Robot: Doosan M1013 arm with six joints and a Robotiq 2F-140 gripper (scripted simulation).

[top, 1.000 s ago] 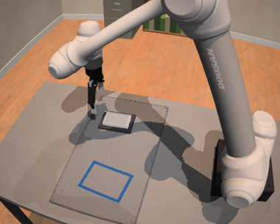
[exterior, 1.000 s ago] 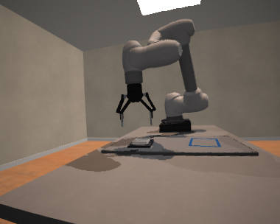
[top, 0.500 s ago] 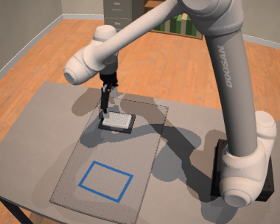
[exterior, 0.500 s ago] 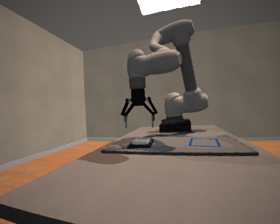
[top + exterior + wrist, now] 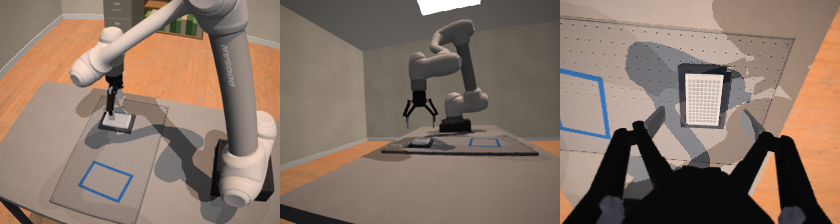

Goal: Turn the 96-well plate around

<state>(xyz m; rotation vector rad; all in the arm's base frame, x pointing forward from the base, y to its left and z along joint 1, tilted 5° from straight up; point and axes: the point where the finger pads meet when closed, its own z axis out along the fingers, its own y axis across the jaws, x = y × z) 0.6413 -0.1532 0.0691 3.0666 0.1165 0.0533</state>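
My hand is 80 mm above the white 96-well plate. Also, from my hand: corner mark (90 mm below, 80 mm ahead, 50 mm to the right); plate nest N1 (100 mm below).
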